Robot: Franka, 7 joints.
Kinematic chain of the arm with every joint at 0, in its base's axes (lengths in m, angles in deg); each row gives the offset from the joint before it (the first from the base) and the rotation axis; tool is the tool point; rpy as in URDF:
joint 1: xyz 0 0 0.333 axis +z
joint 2: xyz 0 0 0 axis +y
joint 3: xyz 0 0 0.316 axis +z
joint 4: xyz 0.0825 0 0 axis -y
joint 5: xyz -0.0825 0 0.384 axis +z
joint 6: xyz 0 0 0 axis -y
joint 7: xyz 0.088 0 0 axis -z
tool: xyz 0 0 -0.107 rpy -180 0 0
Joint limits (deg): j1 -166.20..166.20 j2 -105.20..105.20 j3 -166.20..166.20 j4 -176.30..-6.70 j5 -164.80..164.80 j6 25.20..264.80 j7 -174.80..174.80
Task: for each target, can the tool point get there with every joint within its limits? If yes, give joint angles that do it. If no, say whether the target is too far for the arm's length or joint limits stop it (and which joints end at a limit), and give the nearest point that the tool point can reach.
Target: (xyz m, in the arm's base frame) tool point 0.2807 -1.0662 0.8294
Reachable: no: too far | nearest point 0.1992 -0.7565 0.6852 | short by 0.351 m
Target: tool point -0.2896 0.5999 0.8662
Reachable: yes | joints -57.25 -65.32 31.10 -26.59 60.76 159.04 33.19
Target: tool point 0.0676 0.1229 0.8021
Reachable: yes | joints 43.73 -76.80 5.10 -139.14 24.31 141.97 28.00
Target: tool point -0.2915 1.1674 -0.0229
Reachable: no: too far | nearest point -0.1993 0.7982 0.0897 | short by 0.397 m
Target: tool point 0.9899 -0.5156 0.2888
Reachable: no: too far | nearest point 0.7603 -0.3960 0.2991 | short by 0.259 m
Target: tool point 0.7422 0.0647 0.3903
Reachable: yes | joints 140.31 -62.54 -102.64 -76.64 -78.05 107.38 -65.35
